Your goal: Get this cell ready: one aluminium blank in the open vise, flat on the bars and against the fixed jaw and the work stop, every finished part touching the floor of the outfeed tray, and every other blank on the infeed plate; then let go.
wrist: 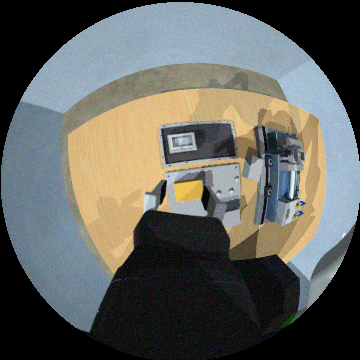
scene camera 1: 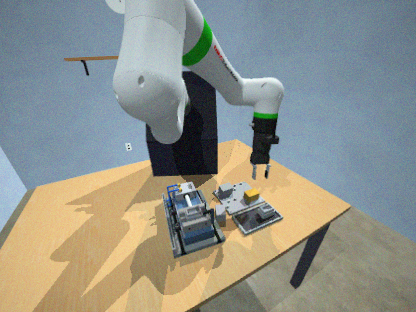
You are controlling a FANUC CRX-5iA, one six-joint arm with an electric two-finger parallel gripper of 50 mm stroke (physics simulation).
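Places are measured from the arm's base along level axes (x ahead, y left, z up), in metres.
Pixels of known places: gripper, between the fingertips: (wrist: pixel 183 189) (scene camera 1: pixel 259 178).
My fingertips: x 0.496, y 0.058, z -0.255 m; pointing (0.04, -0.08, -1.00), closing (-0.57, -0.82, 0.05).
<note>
For each thing: its top centre in the pictures, then the offset to it from my fingertips. Level surfaces: height alone.
- infeed plate, centre of its top: (wrist: pixel 207 201) (scene camera 1: pixel 238 195) dx -0.082, dy -0.033, dz -0.126 m
- yellow block, centre of its top: (wrist: pixel 188 190) (scene camera 1: pixel 251 192) dx -0.027, dy -0.005, dz -0.091 m
- grey blank, centre of its top: (wrist: pixel 229 221) (scene camera 1: pixel 225 185) dx -0.140, dy -0.060, dz -0.083 m
- finished part with a recessed top, centre of its top: (wrist: pixel 182 140) (scene camera 1: pixel 267 207) dx +0.074, dy -0.040, dz -0.093 m
- grey piece with a recessed top, centre of its top: (wrist: pixel 300 155) (scene camera 1: pixel 193 209) dx -0.073, dy -0.311, dz -0.020 m
- vise, centre of its top: (wrist: pixel 297 179) (scene camera 1: pixel 188 201) dx -0.135, dy -0.288, dz -0.035 m
- grey block, centre of its top: (wrist: pixel 255 168) (scene camera 1: pixel 220 209) dx -0.060, dy -0.182, dz -0.099 m
- table, height of its surface: dz -0.134 m
My gripper (scene camera 1: pixel 260 176) (wrist: pixel 183 189) is open and empty, above the infeed plate (scene camera 1: pixel 239 203) (wrist: pixel 227 175). In the wrist view a yellow block (scene camera 1: pixel 251 195) (wrist: pixel 189 190) on the plate shows between the fingers, well below them. A grey blank (scene camera 1: pixel 226 189) lies at the plate's far left in the scene view. A finished part with a recessed top (scene camera 1: pixel 266 212) (wrist: pixel 182 142) is in the outfeed tray (scene camera 1: pixel 244 220) (wrist: pixel 215 146). A grey piece with a recessed top (scene camera 1: pixel 190 213) shows at the vise (scene camera 1: pixel 198 236) (wrist: pixel 272 172) jaws; its seating is unclear.
A grey block (scene camera 1: pixel 220 215) (wrist: pixel 253 168) stands on the table (scene camera 1: pixel 115 225) (wrist: pixel 120 150) between the vise and the plate and tray. Small round studs rise from the plate. Blue tubes (scene camera 1: pixel 171 189) are at the vise's rear. A dark pedestal (scene camera 1: pixel 206 155) stands behind.
</note>
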